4 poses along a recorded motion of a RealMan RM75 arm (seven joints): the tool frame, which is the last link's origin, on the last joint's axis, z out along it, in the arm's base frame.
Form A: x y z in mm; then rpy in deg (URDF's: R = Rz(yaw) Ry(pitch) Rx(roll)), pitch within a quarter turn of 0, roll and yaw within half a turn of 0.
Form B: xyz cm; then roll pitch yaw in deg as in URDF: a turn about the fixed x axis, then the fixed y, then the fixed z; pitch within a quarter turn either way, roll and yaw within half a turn. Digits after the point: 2 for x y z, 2 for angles.
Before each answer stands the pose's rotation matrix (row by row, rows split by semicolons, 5 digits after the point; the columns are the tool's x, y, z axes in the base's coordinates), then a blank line. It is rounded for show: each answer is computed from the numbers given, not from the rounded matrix.
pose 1, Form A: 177.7 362.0 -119.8 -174.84 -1.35 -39.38
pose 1, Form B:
0.77274 -0.63025 0.07520; -0.63428 -0.77117 0.05463; 0.02356 -0.08991 -0.99567

17.77 36.20 -11.98 -174.84 -1.35 -39.38
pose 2, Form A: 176.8 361.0 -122.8 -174.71 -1.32 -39.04
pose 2, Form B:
0.77650 -0.62553 0.07589; -0.62970 -0.77474 0.05716; 0.02304 -0.09217 -0.99548

17.68 36.10 -12.28 -174.71 -1.32 -39.04
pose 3, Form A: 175.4 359.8 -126.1 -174.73 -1.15 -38.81
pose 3, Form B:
0.77907 -0.62265 0.07314; -0.62661 -0.77709 0.05905; 0.02007 -0.09183 -0.99557

17.54 35.98 -12.61 -174.73 -1.15 -38.81
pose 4, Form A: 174.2 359.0 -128.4 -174.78 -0.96 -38.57
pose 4, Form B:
0.78174 -0.61969 0.06977; -0.62338 -0.77955 0.06073; 0.01675 -0.09097 -0.99571

17.42 35.90 -12.84 -174.78 -0.96 -38.57
